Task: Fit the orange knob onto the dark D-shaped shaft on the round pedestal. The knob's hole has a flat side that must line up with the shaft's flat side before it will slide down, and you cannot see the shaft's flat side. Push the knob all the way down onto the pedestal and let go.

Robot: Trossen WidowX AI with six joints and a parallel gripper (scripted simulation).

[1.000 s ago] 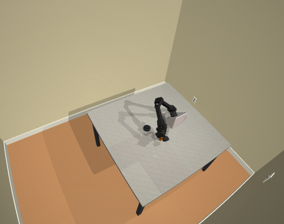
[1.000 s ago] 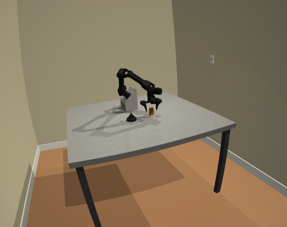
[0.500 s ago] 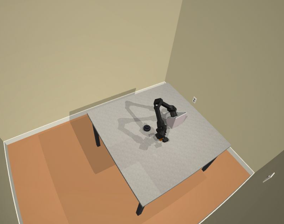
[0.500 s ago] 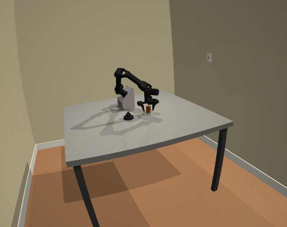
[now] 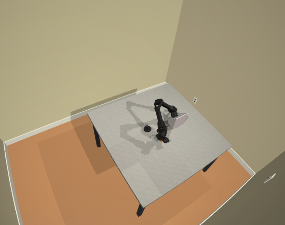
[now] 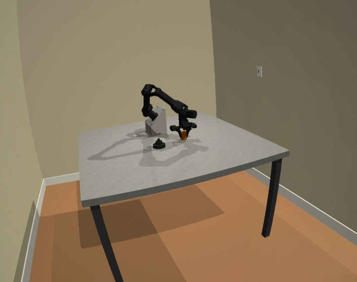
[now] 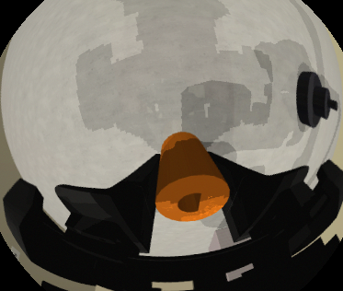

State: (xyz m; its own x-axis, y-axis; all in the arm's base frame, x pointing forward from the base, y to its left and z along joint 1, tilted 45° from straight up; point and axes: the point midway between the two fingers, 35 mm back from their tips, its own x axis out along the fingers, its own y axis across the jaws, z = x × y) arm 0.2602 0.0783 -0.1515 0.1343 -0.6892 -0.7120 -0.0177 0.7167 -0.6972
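The dark round pedestal lies 80 mm ahead of my gripper tip, 200 mm to the right of it and 20 mm above it. From my gripper tip the other things lie so: orange knob: 20 mm above.
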